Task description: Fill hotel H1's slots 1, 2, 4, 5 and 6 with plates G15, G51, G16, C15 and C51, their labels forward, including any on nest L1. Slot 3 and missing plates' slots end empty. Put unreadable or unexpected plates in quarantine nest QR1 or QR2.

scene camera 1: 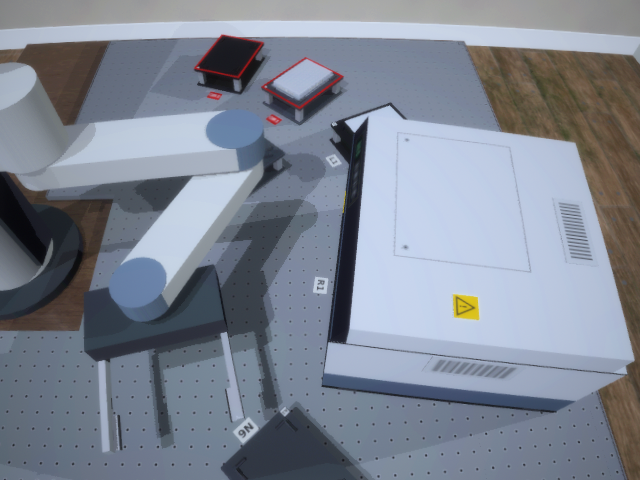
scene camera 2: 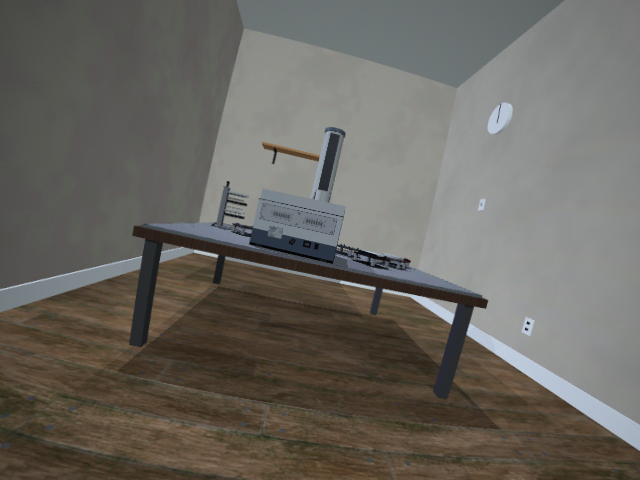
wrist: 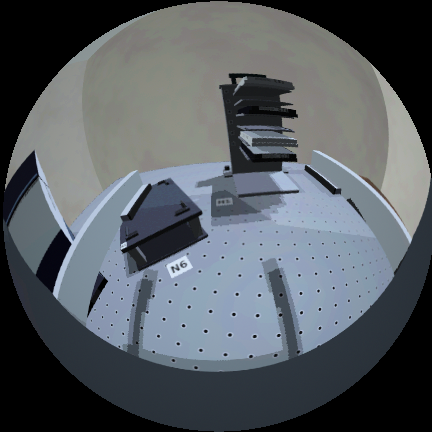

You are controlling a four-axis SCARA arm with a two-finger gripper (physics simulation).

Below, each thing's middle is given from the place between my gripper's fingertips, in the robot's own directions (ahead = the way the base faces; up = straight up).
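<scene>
The white plate (scene camera 1: 300,81) is 60 mm below my hand, 180 mm ahead of it and 800 mm to the left of it.
</scene>
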